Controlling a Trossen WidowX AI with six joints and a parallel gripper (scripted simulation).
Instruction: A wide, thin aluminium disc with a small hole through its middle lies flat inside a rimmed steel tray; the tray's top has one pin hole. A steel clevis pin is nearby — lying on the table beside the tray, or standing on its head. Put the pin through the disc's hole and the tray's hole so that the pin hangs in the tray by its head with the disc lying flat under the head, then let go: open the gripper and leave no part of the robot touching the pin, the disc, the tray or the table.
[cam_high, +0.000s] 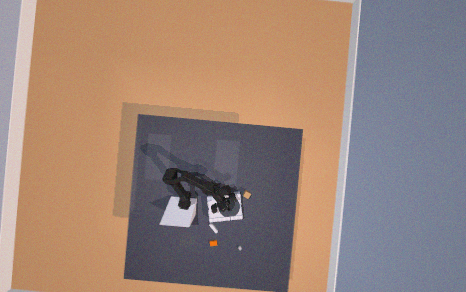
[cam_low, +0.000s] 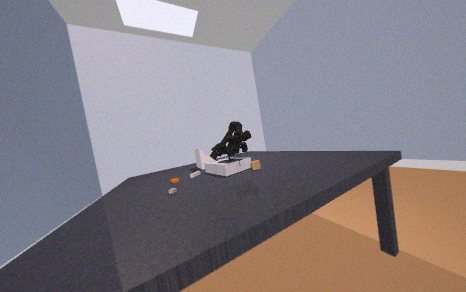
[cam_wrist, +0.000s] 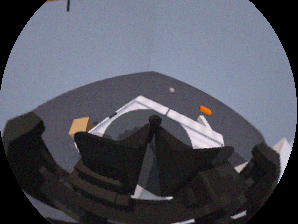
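My gripper tip is 30 mm above the grey aluminium disc. Also, from my gripper tip: clevis pin (10 mm below); then tan block (120 mm ahead, 100 mm to the left, 70 mm below); then rimmed tray (50 mm below, 30 mm behind, 10 mm to the right).
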